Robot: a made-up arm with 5 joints. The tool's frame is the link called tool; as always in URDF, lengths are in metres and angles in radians. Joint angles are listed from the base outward. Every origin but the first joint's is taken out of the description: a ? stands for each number. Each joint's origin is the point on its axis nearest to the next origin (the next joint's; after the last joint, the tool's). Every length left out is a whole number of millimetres.
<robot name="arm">
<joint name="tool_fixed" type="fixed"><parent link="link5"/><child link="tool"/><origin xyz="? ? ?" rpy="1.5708 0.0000 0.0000"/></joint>
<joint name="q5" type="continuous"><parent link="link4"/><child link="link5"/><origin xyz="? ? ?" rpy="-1.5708 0.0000 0.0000"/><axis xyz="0 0 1"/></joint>
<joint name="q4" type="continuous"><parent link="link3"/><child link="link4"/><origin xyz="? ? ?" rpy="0.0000 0.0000 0.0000"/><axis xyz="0 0 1"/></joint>
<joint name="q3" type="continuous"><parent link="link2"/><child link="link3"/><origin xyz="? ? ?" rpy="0.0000 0.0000 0.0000"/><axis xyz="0 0 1"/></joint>
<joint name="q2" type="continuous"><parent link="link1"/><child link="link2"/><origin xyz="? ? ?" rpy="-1.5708 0.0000 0.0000"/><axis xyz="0 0 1"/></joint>
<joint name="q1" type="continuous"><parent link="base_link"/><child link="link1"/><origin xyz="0.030 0.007 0.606" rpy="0.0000 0.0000 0.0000"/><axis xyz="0 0 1"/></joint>
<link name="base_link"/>
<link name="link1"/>
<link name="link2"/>
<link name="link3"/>
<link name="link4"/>
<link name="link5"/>
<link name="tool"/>
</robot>
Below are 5 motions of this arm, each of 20 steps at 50 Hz.
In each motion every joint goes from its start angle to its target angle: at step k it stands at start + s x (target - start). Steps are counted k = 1, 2, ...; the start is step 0. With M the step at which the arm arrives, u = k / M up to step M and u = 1 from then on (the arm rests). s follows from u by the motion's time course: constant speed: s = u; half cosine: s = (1 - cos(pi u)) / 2; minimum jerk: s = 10 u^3 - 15 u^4 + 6 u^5.
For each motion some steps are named. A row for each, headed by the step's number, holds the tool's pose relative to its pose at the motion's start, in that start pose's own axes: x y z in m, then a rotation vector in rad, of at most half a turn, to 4 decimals.
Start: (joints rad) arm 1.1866 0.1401 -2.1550 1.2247 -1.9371
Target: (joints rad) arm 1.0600 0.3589 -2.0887 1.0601 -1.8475
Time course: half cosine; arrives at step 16
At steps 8, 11, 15, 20:
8: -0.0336 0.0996 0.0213 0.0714 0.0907 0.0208
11: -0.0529 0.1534 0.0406 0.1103 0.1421 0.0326
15: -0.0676 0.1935 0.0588 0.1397 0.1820 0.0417
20: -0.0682 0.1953 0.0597 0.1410 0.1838 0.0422

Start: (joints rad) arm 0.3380 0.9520 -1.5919 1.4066 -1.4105
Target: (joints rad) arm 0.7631 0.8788 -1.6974 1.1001 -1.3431
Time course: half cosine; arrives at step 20
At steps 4, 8, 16, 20:
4: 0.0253 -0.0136 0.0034 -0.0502 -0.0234 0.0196
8: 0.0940 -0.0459 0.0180 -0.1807 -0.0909 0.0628
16: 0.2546 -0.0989 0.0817 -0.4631 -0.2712 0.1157
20: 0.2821 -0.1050 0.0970 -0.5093 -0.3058 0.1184

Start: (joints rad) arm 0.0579 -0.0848 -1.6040 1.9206 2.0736
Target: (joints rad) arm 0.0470 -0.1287 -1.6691 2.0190 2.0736
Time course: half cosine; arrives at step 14
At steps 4, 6, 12, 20:
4: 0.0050 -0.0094 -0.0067 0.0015 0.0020 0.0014
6: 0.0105 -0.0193 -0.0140 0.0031 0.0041 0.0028
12: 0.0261 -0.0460 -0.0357 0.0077 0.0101 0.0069
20: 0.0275 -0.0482 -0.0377 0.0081 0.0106 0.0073

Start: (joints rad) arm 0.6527 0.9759 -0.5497 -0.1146 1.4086
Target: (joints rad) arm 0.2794 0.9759 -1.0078 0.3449 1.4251
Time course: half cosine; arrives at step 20
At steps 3, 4, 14, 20:
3: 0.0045 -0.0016 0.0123 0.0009 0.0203 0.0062
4: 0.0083 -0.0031 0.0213 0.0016 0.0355 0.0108
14: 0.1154 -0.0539 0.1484 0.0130 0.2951 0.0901
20: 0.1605 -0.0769 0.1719 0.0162 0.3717 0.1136

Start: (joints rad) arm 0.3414 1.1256 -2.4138 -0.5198 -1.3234
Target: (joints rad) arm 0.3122 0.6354 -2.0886 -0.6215 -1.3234
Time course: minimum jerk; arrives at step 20
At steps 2, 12, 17, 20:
2: 0.0002 -0.0001 -0.0017 -0.0023 -0.0001 -0.0003
12: 0.0176 -0.0197 -0.1298 -0.1811 -0.0064 -0.0263
17: 0.0252 -0.0364 -0.1821 -0.2582 -0.0102 -0.0378
20: 0.0259 -0.0381 -0.1867 -0.2652 -0.0106 -0.0388

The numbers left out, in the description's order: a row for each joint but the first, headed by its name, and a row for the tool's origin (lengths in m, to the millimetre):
tool: 0.025 -0.003 0.000
q5: 0.064 0.052 0.000
q4: 0.142 0.562 0.000
q3: 0.008 -0.184 0.000
q2: 0.004 -0.050 0.000

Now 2 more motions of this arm.
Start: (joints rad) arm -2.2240 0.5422 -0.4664 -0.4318 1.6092
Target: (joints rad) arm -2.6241 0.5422 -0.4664 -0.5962 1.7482
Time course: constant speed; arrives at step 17
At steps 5, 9, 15, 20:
5: 0.0333 -0.0070 -0.0074 0.0508 0.1502 -0.0408
9: 0.0590 -0.0135 -0.0161 0.0928 0.2687 -0.0758
15: 0.0953 -0.0248 -0.0334 0.1581 0.4436 -0.1323
20: 0.1067 -0.0290 -0.0403 0.1805 0.5011 -0.1523

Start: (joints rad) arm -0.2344 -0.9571 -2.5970 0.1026 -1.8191
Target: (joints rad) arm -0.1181 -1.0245 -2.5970 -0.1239 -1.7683
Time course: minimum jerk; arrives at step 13
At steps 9, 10, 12, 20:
9: -0.0667 -0.0346 -0.0296 -0.2275 0.1293 0.0940
10: -0.0741 -0.0387 -0.0321 -0.2520 0.1427 0.1048
12: -0.0808 -0.0425 -0.0343 -0.2740 0.1546 0.1147
20: -0.0811 -0.0427 -0.0344 -0.2751 0.1552 0.1152

